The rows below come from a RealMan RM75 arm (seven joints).
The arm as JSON. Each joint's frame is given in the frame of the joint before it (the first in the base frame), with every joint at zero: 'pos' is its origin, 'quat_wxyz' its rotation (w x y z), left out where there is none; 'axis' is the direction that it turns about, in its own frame. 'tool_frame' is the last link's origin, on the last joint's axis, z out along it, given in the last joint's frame.
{
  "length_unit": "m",
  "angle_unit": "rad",
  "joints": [
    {
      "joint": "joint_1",
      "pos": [
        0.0,
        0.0,
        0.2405
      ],
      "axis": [
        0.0,
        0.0,
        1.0
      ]
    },
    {
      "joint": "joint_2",
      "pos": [
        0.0,
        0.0,
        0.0
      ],
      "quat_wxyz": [
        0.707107,
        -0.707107,
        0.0,
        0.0
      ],
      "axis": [
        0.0,
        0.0,
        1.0
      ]
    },
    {
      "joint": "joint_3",
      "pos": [
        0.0,
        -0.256,
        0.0
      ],
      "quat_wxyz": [
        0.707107,
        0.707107,
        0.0,
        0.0
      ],
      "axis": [
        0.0,
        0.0,
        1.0
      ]
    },
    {
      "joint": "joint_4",
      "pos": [
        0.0,
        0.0,
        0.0
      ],
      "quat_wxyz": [
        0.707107,
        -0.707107,
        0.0,
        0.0
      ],
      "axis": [
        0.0,
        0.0,
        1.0
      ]
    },
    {
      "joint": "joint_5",
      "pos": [
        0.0,
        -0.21,
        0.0
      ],
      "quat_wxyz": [
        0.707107,
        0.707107,
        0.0,
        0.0
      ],
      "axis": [
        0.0,
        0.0,
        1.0
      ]
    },
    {
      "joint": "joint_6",
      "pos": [
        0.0,
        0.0,
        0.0
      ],
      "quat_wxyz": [
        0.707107,
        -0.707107,
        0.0,
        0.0
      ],
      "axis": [
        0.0,
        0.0,
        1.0
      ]
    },
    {
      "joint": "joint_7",
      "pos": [
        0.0,
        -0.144,
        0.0
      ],
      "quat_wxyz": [
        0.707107,
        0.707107,
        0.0,
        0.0
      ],
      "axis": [
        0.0,
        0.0,
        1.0
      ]
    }
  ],
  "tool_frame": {
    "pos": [
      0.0,
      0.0,
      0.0
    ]
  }
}
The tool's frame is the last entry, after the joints.
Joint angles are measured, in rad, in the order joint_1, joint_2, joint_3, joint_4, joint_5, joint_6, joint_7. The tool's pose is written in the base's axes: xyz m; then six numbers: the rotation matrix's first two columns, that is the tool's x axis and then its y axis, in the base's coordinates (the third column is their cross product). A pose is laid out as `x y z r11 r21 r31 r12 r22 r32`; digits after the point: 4 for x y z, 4 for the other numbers.
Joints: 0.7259 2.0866 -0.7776 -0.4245 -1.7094 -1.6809 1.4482
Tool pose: 0.1707 0.3447 -0.0252 0.5984 -0.3817 -0.7044 -0.3630 -0.9130 0.1863
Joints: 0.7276 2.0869 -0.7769 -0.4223 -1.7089 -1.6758 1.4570
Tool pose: 0.1705 0.3454 -0.0257 0.5944 -0.3906 -0.7029 -0.3716 -0.9086 0.1907
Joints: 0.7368 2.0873 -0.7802 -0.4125 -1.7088 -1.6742 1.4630
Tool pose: 0.1680 0.3458 -0.0277 0.5932 -0.3999 -0.6987 -0.3717 -0.9059 0.2029
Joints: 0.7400 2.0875 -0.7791 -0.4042 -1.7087 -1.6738 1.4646
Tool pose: 0.1676 0.3455 -0.0288 0.5894 -0.4066 -0.6981 -0.3744 -0.9032 0.2100
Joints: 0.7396 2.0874 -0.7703 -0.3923 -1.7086 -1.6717 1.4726
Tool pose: 0.1689 0.3452 -0.0295 0.5754 -0.4229 -0.7000 -0.3895 -0.8943 0.2202
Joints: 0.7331 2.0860 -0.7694 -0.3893 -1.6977 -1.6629 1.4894
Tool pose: 0.1714 0.3460 -0.0286 0.5578 -0.4408 -0.7032 -0.4131 -0.8823 0.2254
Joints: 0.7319 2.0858 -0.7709 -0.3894 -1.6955 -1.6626 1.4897
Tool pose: 0.1717 0.3459 -0.0285 0.5568 -0.4413 -0.7037 -0.4141 -0.8819 0.2254
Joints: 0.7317 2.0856 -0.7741 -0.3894 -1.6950 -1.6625 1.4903
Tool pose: 0.1717 0.3457 -0.0288 0.5583 -0.4423 -0.7019 -0.4138 -0.8817 0.2265
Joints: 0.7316 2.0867 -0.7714 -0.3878 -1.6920 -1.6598 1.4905
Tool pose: 0.1716 0.3461 -0.0289 0.5532 -0.4432 -0.7053 -0.4173 -0.8803 0.2259
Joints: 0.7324 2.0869 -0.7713 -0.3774 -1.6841 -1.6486 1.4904
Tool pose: 0.1723 0.3470 -0.0302 0.5437 -0.4499 -0.7086 -0.4295 -0.8744 0.2256
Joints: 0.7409 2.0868 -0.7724 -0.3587 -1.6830 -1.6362 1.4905
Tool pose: 0.1715 0.3479 -0.0335 0.5391 -0.4613 -0.7047 -0.4394 -0.8678 0.2320
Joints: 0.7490 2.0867 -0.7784 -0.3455 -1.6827 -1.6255 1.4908
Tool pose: 0.1704 0.3485 -0.0365 0.5406 -0.4695 -0.6981 -0.4445 -0.8639 0.2368
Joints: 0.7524 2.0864 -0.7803 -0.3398 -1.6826 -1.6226 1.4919
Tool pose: 0.1699 0.3486 -0.0376 0.5404 -0.4736 -0.6954 -0.4464 -0.8620 0.2402
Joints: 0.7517 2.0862 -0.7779 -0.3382 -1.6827 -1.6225 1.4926
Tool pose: 0.1703 0.3486 -0.0375 0.5376 -0.4755 -0.6964 -0.4489 -0.8605 0.2410
